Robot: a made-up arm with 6 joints.
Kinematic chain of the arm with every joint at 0, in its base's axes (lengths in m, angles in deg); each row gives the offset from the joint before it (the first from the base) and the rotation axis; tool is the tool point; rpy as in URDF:
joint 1: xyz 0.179 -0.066 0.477 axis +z
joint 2: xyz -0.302 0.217 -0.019 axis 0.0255 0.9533 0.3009
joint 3: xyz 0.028 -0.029 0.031 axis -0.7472 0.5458 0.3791
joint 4: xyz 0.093 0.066 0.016 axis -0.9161 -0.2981 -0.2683
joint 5: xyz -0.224 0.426 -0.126 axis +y
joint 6: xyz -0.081 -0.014 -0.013 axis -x
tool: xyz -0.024 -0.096 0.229 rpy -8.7 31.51 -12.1
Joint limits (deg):
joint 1: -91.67..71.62
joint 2: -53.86..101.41
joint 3: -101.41..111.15
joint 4: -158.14..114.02
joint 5: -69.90..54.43
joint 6: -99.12..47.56
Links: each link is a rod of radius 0.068 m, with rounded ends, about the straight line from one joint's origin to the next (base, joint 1, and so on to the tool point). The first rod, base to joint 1, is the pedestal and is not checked.
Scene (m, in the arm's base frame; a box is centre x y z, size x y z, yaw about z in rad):
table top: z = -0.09
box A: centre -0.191 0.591 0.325 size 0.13 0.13 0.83 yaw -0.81
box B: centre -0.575 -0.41 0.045 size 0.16 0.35 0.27 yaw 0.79
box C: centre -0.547 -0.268 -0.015 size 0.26 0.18 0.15 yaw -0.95
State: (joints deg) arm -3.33 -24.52 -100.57 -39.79 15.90 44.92
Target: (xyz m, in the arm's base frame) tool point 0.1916 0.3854 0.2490
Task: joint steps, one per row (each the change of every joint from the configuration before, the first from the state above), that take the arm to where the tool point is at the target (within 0.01 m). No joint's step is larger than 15 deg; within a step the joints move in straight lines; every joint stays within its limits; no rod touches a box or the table.
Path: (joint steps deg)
1: 0.40 -4.89 1.49 13.97 -6.25 0.44
2: 0.39 -4.89 1.50 13.98 -6.24 0.44
3: 0.40 -4.89 1.49 13.97 -6.25 0.44
4: 0.39 -4.89 1.50 13.97 -6.25 0.44
5: 0.40 -4.89 1.49 13.97 -6.25 0.44
6: 0.39 -4.89 1.49 13.98 -6.24 0.44
7: -0.93 0.91 14.60 5.22 -1.09 -11.86
8: -0.94 0.90 14.60 5.21 -1.10 -11.85
9: -0.93 0.91 14.59 5.22 -1.09 -11.86
10: -0.93 0.90 14.60 5.22 -1.09 -11.85
11: -0.94 0.91 14.59 5.22 -1.09 -11.86

